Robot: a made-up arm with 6 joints.
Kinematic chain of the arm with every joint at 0, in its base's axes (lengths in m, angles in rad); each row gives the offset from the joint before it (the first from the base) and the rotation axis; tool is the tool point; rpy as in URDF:
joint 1: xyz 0 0 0.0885 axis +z
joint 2: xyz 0 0 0 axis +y
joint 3: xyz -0.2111 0 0.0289 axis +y
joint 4: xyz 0.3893 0 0.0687 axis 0.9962 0 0.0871
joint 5: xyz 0 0 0 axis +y
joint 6: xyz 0.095 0 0.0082 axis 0.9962 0 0.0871
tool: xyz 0 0 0 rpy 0 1.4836 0
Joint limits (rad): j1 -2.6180..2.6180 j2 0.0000..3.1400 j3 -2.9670..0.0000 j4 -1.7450..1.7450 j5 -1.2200..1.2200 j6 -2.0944..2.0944
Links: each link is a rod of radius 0.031 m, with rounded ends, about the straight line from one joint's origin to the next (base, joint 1, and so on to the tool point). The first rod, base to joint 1, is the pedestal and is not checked.
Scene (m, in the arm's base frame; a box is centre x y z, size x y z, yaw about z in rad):
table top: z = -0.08
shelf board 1: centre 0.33 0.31 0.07 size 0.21 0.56 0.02 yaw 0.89
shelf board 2: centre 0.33 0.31 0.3 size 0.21 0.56 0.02 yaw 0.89
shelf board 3: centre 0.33 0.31 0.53 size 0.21 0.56 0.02 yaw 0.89
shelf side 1: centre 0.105 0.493 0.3 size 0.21 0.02 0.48 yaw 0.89
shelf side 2: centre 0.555 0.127 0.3 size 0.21 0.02 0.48 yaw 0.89
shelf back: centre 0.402 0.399 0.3 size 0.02 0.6 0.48 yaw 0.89
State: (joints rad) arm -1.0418 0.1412 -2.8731 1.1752 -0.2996 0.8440
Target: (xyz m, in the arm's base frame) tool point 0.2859 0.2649 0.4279
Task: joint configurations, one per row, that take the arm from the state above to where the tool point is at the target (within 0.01 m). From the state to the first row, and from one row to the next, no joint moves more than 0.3 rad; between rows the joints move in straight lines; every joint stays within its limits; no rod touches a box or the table.
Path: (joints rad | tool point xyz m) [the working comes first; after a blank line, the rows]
Joints at the target: 0.6870 1.0681 -1.2253 1.1389 0.2734 0.8440
Straight joint move there: touches shelf board 3.

1: -0.8526 0.1623 -2.6059 1.1605 -0.2054 0.8440 | -0.4259 0.4604 0.3959
2: -0.6634 0.1833 -2.3387 1.1458 -0.1112 0.8440 | -0.4288 0.3230 0.5136
3: -0.4742 0.2044 -2.0715 1.1312 -0.0170 0.8440 | -0.3712 0.1890 0.6001
4: -0.2850 0.2254 -1.8044 1.1165 0.0771 0.8440 | -0.2639 0.0843 0.6475
5: -0.0959 0.2465 -1.5372 1.1018 0.1713 0.8440 | -0.1288 0.0270 0.6519
6: 0.0933 0.2675 -1.2700 1.0871 0.2655 0.8440 | 0.0065 0.0229 0.6134
7: 0.2825 0.2886 -1.0028 1.0725 0.3597 0.8440 | 0.1153 0.0643 0.5361
8: 0.4717 0.3097 -0.7356 1.0578 0.4539 0.8440 | 0.1781 0.1319 0.4279
9: 0.5435 0.5625 -0.8988 1.0848 0.3937 0.8440 | 0.2134 0.1668 0.4394
10: 0.6152 0.8153 -1.0621 1.1118 0.3336 0.8440 | 0.2506 0.2114 0.4401
11: 0.6870 1.0681 -1.2253 1.1389 0.2734 0.8440 | 0.2859 0.2649 0.4279

